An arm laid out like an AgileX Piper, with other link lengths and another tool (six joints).
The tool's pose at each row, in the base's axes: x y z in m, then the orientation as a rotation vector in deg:
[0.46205 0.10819 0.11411 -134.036 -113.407 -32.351]
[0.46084 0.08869 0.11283 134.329 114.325 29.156]
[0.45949 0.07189 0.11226 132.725 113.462 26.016]
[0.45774 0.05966 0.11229 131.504 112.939 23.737]
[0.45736 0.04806 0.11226 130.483 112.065 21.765]
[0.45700 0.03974 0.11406 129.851 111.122 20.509]
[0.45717 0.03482 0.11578 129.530 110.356 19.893]
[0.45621 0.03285 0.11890 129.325 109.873 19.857]
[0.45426 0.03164 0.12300 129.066 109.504 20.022]
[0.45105 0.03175 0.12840 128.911 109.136 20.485]
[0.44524 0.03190 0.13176 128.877 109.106 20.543]
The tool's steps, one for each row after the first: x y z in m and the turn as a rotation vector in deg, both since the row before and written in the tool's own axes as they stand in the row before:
[-0.01903 0.00233 -0.00398 -0.607 -3.282 -0.782]
[-0.01651 0.00164 -0.00305 -0.476 -2.794 -0.630]
[-0.01214 0.00045 -0.00224 -0.279 -2.007 -0.529]
[-0.01143 0.00154 -0.00133 -0.429 -1.908 -0.268]
[-0.00803 0.00144 -0.00245 -0.461 -1.381 0.002]
[-0.00467 0.00140 -0.00186 -0.393 -0.817 0.126]
[-0.00184 0.00023 -0.00333 -0.370 -0.314 0.102]
[-0.00119 -0.00055 -0.00451 -0.410 -0.168 0.039]
[0.00000 -0.00157 -0.00608 -0.450 0.045 0.113]
[-0.00051 -0.00456 -0.00490 -0.056 0.007 0.000]

